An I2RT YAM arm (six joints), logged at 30 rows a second.
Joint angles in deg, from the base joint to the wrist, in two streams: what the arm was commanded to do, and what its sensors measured. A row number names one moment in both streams.
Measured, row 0:
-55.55, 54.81, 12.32, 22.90, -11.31, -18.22
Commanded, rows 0 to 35:
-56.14, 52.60, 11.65, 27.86, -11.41, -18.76
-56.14, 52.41, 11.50, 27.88, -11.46, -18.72
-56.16, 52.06, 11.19, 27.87, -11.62, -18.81
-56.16, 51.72, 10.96, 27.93, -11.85, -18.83
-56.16, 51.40, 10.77, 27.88, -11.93, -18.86
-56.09, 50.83, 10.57, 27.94, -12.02, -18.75
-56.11, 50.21, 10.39, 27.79, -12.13, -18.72
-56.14, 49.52, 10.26, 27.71, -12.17, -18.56
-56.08, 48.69, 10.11, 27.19, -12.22, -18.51
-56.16, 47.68, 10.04, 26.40, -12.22, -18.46
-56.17, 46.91, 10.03, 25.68, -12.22, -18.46
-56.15, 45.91, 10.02, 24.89, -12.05, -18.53
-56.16, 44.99, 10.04, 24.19, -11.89, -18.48
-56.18, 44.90, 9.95, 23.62, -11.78, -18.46
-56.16, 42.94, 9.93, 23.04, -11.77, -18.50
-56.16, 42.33, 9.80, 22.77, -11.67, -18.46
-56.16, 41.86, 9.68, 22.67, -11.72, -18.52
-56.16, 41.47, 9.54, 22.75, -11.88, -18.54
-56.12, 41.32, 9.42, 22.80, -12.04, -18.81
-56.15, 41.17, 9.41, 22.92, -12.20, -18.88
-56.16, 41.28, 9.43, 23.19, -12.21, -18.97
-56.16, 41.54, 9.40, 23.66, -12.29, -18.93
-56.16, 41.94, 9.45, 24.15, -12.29, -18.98
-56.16, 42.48, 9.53, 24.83, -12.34, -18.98
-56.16, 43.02, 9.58, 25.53, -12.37, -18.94
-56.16, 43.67, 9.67, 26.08, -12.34, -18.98
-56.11, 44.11, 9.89, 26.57, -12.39, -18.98
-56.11, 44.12, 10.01, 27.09, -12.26, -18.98
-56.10, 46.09, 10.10, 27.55, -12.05, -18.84
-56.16, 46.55, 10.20, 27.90, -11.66, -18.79
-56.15, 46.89, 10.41, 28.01, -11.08, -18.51
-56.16, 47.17, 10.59, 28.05, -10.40, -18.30
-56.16, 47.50, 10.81, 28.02, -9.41, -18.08
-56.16, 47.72, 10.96, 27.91, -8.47, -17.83
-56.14, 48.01, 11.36, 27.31, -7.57, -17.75
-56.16, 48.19, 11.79, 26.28, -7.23, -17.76
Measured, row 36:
-55.79, 47.68, 9.85, 25.04, -10.22, -18.39
